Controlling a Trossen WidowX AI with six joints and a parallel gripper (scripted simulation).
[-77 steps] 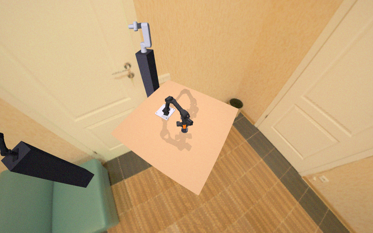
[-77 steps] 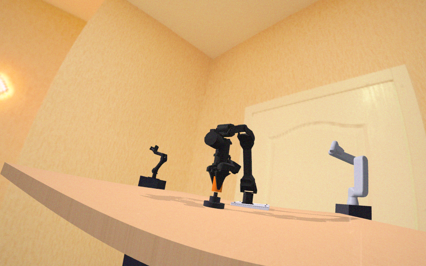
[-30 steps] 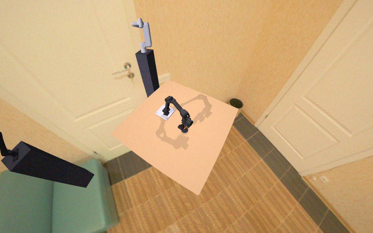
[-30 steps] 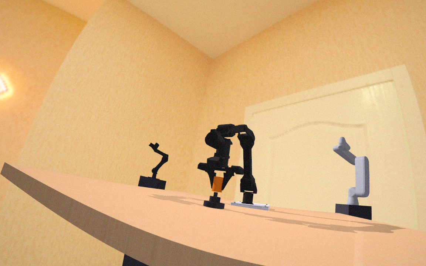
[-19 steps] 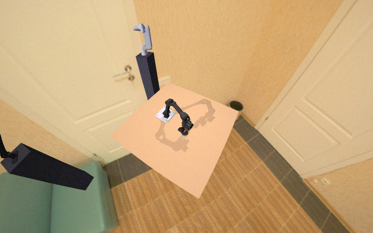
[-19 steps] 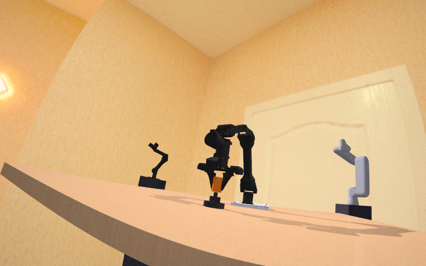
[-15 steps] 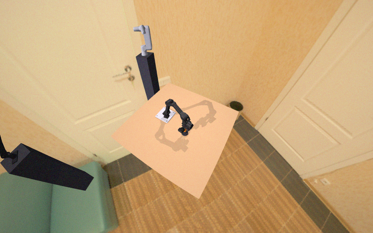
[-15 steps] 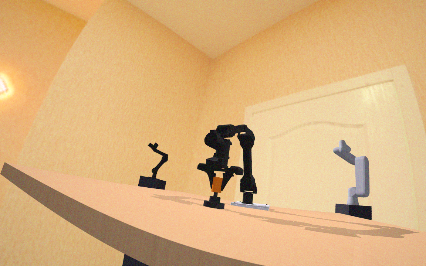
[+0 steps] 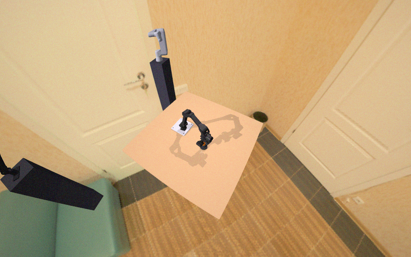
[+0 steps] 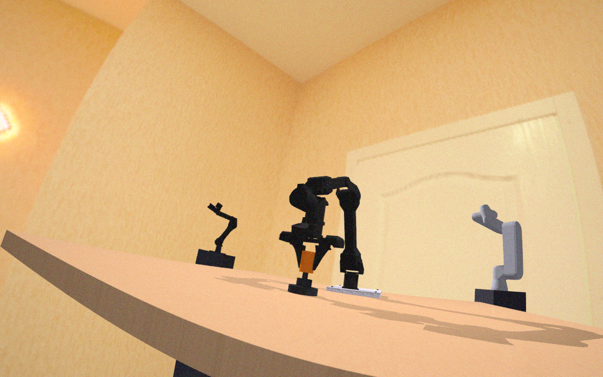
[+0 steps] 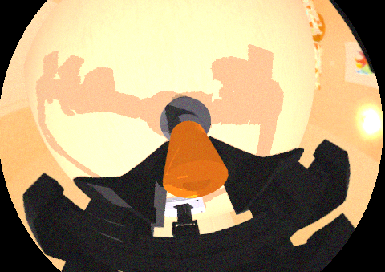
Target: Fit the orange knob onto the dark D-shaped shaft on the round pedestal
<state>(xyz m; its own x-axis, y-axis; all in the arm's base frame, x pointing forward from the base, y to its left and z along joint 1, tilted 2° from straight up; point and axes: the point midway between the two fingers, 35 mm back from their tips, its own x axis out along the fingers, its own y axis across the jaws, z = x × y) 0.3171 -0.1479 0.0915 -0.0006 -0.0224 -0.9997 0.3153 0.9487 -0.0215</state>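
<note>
My gripper tip is now 20 mm below the orange knob. Round my gripper tip: round pedestal 40 mm below.
</note>
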